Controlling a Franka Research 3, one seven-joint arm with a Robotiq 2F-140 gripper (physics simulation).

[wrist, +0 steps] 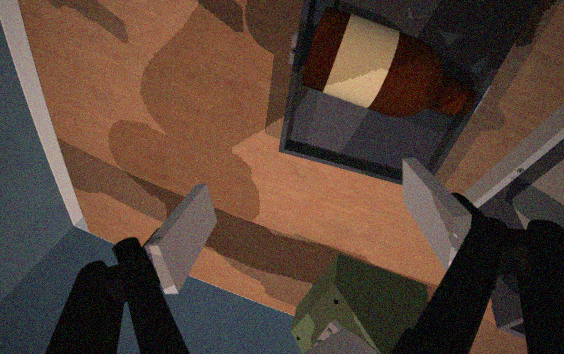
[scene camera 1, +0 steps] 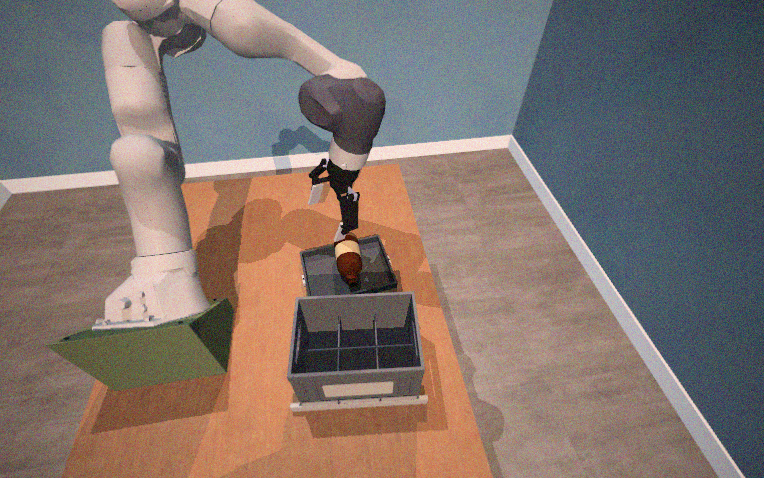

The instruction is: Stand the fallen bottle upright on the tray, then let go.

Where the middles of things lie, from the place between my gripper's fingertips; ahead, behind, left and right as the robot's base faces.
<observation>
Right now my hand is 5 cm short of the brown bottle (scene camera 1: 348,258), 4 cm to the left of it and 14 cm above it.
</observation>
